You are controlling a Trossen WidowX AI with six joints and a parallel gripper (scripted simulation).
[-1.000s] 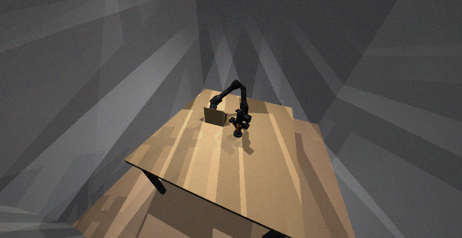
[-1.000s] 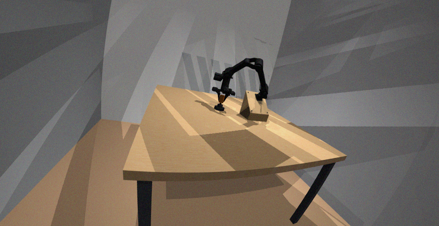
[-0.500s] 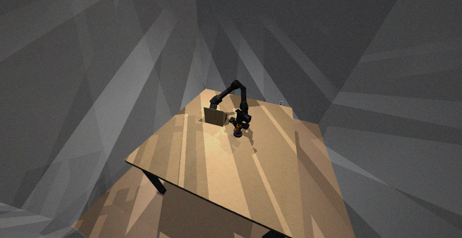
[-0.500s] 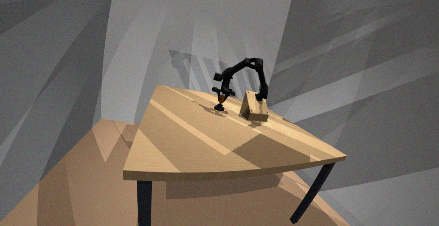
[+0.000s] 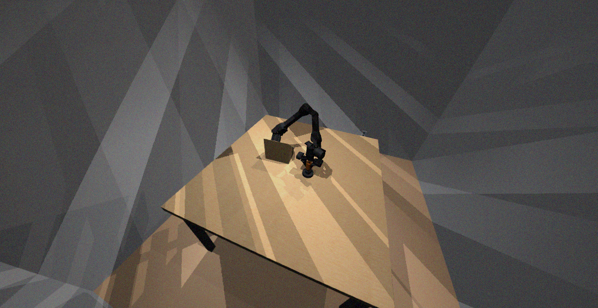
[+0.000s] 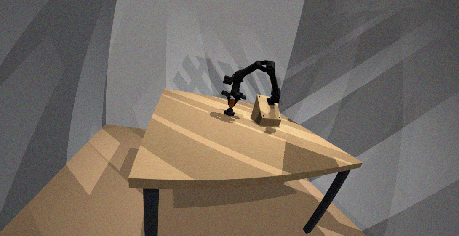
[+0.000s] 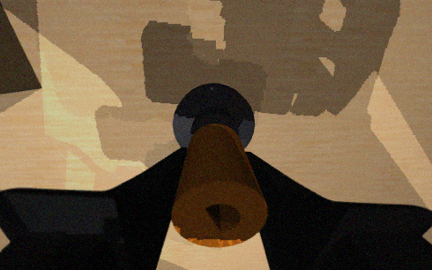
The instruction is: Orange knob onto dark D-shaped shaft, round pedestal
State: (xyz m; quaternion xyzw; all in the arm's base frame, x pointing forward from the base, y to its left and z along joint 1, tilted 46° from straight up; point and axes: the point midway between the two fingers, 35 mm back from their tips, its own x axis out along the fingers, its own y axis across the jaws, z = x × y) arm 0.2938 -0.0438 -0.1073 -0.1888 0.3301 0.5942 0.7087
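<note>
Now: gripper tip 2 cm below the orange knob. Round my gripper tip: dark round pedestal (4 cm below).
</note>
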